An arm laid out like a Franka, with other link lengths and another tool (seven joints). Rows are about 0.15 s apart.
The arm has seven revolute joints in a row. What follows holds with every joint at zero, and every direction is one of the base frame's.
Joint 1 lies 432.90 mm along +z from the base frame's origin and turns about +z.
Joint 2 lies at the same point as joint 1 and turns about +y.
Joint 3 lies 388.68 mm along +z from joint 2 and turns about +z.
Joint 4 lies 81.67 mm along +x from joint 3 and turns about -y.
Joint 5 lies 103.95 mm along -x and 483.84 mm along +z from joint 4 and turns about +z.
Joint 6 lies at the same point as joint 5 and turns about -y.
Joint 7 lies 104.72 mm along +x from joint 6 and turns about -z.
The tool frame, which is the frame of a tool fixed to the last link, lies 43.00 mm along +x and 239.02 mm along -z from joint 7; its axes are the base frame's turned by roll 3.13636, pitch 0.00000 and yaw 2.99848 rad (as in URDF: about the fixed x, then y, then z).
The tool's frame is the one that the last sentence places.
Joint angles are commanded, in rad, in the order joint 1, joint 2, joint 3, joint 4, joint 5, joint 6, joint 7. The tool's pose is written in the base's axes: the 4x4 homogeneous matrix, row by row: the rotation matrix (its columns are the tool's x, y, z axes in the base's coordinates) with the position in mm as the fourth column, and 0 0 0 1 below. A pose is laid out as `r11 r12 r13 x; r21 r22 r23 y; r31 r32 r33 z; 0 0 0 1`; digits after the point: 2 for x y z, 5 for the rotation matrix.
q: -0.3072, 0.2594, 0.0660, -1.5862, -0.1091, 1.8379, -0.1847
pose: -0.98499 0.17068 -0.02580 790.12; 0.17221 0.98188 -0.07910 -211.09; 0.01183 -0.08235 -0.99653 516.72; 0 0 0 1
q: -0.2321, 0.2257, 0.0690, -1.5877, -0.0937, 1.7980, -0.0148
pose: -0.96336 0.26706 -0.02471 791.24; 0.26814 0.96101 -0.06746 -151.56; 0.00573 -0.07161 -0.99742 537.77; 0 0 0 1
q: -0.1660, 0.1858, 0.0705, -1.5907, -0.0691, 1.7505, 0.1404
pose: -0.93332 0.35791 -0.02838 782.28; 0.35891 0.93217 -0.04739 -98.09; 0.00950 -0.05442 -0.99847 560.94; 0 0 0 1
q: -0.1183, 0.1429, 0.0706, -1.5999, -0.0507, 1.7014, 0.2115
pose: -0.92240 0.38410 -0.04071 765.56; 0.38545 0.92212 -0.03337 -58.67; 0.02472 -0.04647 -0.99861 581.49; 0 0 0 1
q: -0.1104, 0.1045, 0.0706, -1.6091, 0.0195, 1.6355, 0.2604
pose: -0.89928 0.43101 -0.07434 741.67; 0.42962 0.90235 0.03462 -37.62; 0.08200 -0.00081 -0.99663 595.24; 0 0 0 1
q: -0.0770, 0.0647, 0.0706, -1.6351, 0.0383, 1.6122, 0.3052
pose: -0.89274 0.44255 -0.08464 723.97; 0.43997 0.89672 0.04806 -9.52; 0.09717 0.00567 -0.99525 605.25; 0 0 0 1
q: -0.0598, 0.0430, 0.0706, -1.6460, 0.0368, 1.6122, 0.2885
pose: -0.90825 0.41168 -0.07481 718.15; 0.40945 0.91128 0.04373 3.50; 0.08617 0.00908 -0.99624 614.14; 0 0 0 1
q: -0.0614, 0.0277, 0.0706, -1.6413, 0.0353, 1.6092, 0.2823
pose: -0.91157 0.40706 -0.05784 715.54; 0.40519 0.91329 0.04145 2.44; 0.06970 0.01434 -0.99746 627.63; 0 0 0 1
